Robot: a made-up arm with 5 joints.
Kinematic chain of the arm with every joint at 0, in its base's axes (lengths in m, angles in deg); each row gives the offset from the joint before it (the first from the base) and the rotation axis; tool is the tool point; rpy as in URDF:
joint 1: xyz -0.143 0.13 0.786 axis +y
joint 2: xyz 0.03 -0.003 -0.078 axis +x
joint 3: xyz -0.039 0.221 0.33 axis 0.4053 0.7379 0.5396
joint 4: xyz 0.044 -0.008 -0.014 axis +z
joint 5: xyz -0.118 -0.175 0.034 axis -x
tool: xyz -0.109 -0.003 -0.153 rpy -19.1 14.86 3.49
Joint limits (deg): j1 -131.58..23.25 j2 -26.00..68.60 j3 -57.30..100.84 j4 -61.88..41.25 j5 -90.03..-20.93
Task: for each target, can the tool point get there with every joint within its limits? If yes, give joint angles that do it. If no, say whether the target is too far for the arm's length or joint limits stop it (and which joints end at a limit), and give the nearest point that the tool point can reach.
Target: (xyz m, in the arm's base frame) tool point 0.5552 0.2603 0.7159
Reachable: no: joint limits stop it (at a limit: joint 1, joint 2, joint 5) | nearest point 0.0096 0.4017 0.7025 | short by 0.564 m
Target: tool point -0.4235 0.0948 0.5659
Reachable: yes | joints -94.96 59.73 0.48 -46.79 -30.09
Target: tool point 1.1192 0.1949 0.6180
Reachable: no: too far | nearest point 0.0128 0.4170 0.6832 | short by 1.130 m
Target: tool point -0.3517 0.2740 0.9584
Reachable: yes | joints 3.64 -0.32 11.68 -13.34 -26.86
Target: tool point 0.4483 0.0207 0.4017
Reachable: no: joint limits stop it (at a limit: joint 1, joint 2, joint 5) | nearest point -0.0770 -0.0584 0.5644 | short by 0.556 m
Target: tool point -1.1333 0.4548 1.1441
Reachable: no: too far | nearest point -0.5990 0.2903 0.9509 | short by 0.591 m
